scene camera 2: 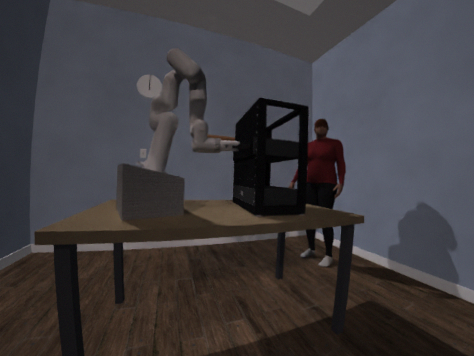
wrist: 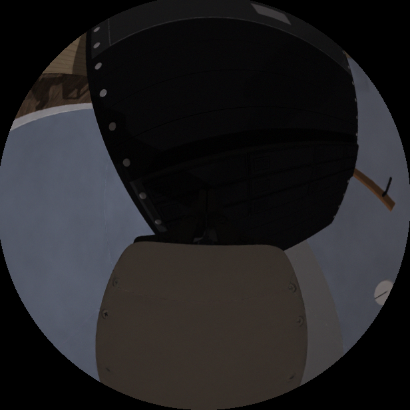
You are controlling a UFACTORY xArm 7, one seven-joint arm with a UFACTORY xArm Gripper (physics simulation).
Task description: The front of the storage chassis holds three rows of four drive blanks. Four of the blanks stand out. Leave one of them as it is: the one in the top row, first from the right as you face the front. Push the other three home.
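Pixels of known places: gripper, fingertip midpoint: [scene camera 2: 249, 147]; arm's base at its link origin: [scene camera 2: 154, 172].
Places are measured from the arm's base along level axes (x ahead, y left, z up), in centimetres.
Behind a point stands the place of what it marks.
Note:
The storage chassis [scene camera 2: 283, 148] {x 64.7, y -14.1, z 15.5 cm} [wrist: 327, 187] is a dark unit in the upper half of the black rack. In the wrist view its front shows faint outlines of drive blanks [wrist: 261, 163] in rows. It is too dark to tell which blanks stand out and which are flush. My gripper [scene camera 2: 238, 145] [wrist: 206, 200] is shut and empty. It points level at the chassis front, with its tips at or very near it. In the wrist view the fingers are dark against the front; whether they touch a blank cannot be told.
The open black rack [scene camera 2: 260, 157] {x 50.1, y -15.5, z 9.3 cm} [wrist: 107, 107] stands on the wooden table [scene camera 2: 200, 222] {x 20.2, y -21.5, z -20.5 cm}. A lower unit [scene camera 2: 280, 196] {x 64.3, y -13.5, z -10.5 cm} [wrist: 200, 27] sits near the rack's bottom. A grey block [scene camera 2: 150, 194] {x -0.5, y -10.9, z -10.0 cm} is at the arm's base. A person in red [scene camera 2: 324, 162] stands behind the rack.

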